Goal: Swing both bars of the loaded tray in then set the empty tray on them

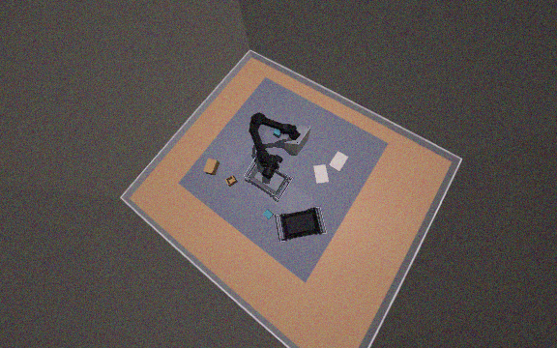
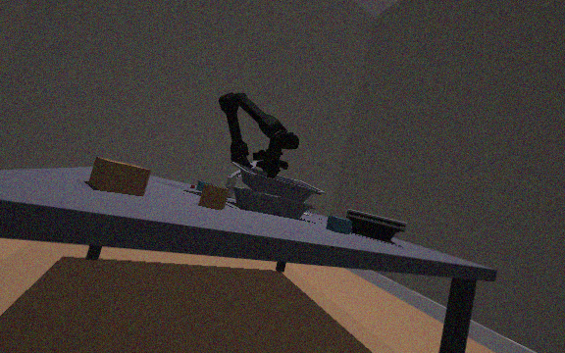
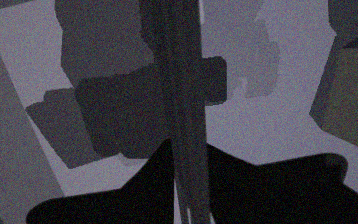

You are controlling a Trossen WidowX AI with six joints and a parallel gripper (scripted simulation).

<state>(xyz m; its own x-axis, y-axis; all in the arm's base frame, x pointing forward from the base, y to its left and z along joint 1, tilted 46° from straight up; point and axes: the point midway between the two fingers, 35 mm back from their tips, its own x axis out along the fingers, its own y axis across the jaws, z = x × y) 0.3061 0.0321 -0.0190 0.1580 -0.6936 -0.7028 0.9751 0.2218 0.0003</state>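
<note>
The grey tray is 8 cm ahead of my gripper tip, 2 cm above it and 1 cm to the left of it.
</note>
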